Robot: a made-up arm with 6 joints. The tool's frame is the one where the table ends. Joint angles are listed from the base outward.
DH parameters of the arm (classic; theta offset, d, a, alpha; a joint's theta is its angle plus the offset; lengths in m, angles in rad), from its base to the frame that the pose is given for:
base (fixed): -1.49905 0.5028 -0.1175 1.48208
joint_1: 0 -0.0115 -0.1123 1.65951
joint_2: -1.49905 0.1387 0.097 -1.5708
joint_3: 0.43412 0 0.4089 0
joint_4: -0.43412 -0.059 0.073 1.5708
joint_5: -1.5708 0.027 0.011 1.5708
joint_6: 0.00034 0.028 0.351 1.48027
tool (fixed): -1.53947 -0.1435 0 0
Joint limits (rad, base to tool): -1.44..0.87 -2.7..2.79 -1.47..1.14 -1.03..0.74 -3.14..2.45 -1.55..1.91
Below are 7 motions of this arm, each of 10 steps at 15 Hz.
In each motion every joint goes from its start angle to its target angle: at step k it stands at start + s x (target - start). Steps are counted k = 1, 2, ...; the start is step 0. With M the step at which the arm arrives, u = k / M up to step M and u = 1 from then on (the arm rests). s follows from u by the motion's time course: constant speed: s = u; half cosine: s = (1 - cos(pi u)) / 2; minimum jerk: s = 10 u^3 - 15 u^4 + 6 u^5.
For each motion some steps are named. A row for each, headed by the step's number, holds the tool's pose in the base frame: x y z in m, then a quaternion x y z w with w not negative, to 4 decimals.
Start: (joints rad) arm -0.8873 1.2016 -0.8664 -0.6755 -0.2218 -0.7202
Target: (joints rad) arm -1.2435 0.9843 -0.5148 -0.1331 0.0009 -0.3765
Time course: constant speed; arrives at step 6
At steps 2, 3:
2: 0.5882 0.2006 0.1464 0.7450 0.5080 -0.3568 0.2441
3: 0.6032 0.2265 0.1815 0.7330 0.4932 -0.3558 0.3048

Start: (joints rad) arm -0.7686 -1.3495 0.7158 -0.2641 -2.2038 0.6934
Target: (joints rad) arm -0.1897 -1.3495 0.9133 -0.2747 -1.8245 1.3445
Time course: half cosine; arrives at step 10
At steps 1, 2, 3, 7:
1: 0.1663 0.5252 0.7102 0.0780 0.7856 -0.5814 0.1968
2: 0.1555 0.5443 0.7047 0.0714 0.7931 -0.5743 0.1899
3: 0.1397 0.5731 0.6961 0.0626 0.8045 -0.5631 0.1784
7: 0.0782 0.7049 0.6495 0.0442 0.8586 -0.4983 0.1125

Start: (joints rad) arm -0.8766 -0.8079 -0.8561 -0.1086 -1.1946 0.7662
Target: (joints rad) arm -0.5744 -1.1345 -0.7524 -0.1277 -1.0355 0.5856
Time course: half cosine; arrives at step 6
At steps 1, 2, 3, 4, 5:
1: 0.0072 0.6307 0.4133 0.1690 -0.2311 0.8328 0.4739
2: -0.0076 0.6233 0.4010 0.1420 -0.2036 0.8496 0.4654
3: -0.0300 0.6128 0.3842 0.1059 -0.1658 0.8697 0.4527
4: -0.0547 0.6015 0.3670 0.0710 -0.1279 0.8867 0.4386
5: -0.0742 0.5924 0.3540 0.0461 -0.1001 0.8973 0.4274

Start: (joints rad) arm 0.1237 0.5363 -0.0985 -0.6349 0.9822 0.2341
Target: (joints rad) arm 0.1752 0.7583 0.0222 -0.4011 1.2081 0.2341
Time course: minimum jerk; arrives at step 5
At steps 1, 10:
1: 0.6144 0.0968 0.1011 -0.2188 0.3450 -0.6114 0.6777
10: 0.6483 -0.1666 0.2319 -0.1823 0.1826 -0.7918 0.5536

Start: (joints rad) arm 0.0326 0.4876 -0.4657 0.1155 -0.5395 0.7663
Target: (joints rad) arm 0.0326 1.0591 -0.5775 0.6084 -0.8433 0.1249
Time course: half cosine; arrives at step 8
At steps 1, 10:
1: 0.4027 0.2154 0.0070 -0.2895 0.0882 0.0985 0.9480
10: 0.3906 0.0764 0.0882 -0.0962 -0.0485 -0.0869 0.9904

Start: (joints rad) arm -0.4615 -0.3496 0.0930 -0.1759 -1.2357 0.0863
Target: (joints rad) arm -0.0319 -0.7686 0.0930 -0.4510 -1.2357 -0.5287
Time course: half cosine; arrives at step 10
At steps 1, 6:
1: 0.1106 0.4498 0.5442 0.1893 -0.1675 0.6903 0.6780
6: 0.0205 0.4342 0.6532 0.2279 0.1521 0.7782 0.5651

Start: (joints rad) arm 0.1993 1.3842 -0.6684 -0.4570 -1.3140 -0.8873
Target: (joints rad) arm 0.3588 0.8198 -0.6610 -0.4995 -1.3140 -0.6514
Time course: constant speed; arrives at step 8
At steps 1, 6, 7, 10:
1: 0.2585 -0.2018 0.6499 0.7542 0.0797 -0.0818 0.6467
6: 0.3761 -0.0271 0.6342 0.6460 0.2325 0.0153 0.7269
7: 0.3901 0.0099 0.6254 0.6208 0.2620 0.0352 0.7381
10: 0.4008 0.0469 0.6147 0.5946 0.2911 0.0552 0.7474

